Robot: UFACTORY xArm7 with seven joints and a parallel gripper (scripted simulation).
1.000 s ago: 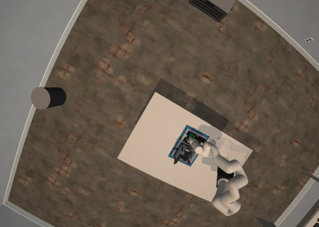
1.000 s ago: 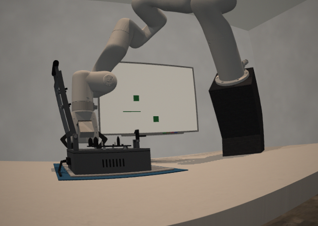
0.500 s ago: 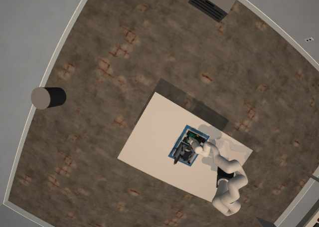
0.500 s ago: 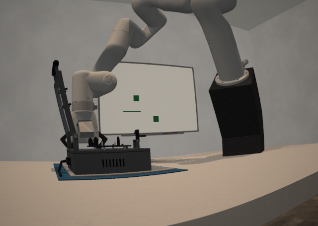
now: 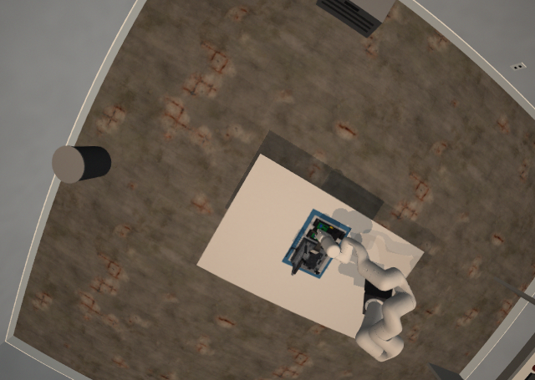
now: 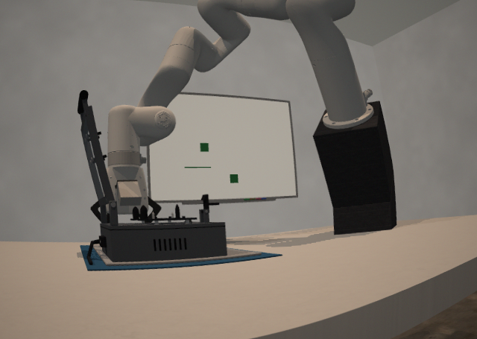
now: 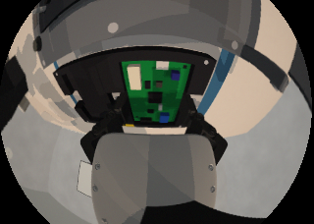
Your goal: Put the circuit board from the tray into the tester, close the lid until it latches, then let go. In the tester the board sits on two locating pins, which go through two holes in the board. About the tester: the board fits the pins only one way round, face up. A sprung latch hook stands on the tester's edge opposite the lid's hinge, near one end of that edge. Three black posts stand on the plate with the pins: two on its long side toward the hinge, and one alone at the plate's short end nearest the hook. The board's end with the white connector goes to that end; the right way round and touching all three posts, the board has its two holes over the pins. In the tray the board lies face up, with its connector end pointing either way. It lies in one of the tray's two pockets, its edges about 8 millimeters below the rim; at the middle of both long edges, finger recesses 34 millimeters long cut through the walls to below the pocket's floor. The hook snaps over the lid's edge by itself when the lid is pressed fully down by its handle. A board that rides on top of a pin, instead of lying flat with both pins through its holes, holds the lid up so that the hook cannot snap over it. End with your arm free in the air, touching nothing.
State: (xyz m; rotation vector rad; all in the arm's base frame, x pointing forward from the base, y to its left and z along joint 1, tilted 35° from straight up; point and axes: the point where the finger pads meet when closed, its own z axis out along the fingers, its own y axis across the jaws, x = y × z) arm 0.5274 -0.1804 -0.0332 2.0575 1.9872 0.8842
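Right now the latch hook is 22 cm to the left of my hand, 11 cm behind it and 6 cm above it. The rest, counted from my hand: lid 17 cm to the left, 16 cm above, 7 cm ahead; then green circuit board right at my hand.
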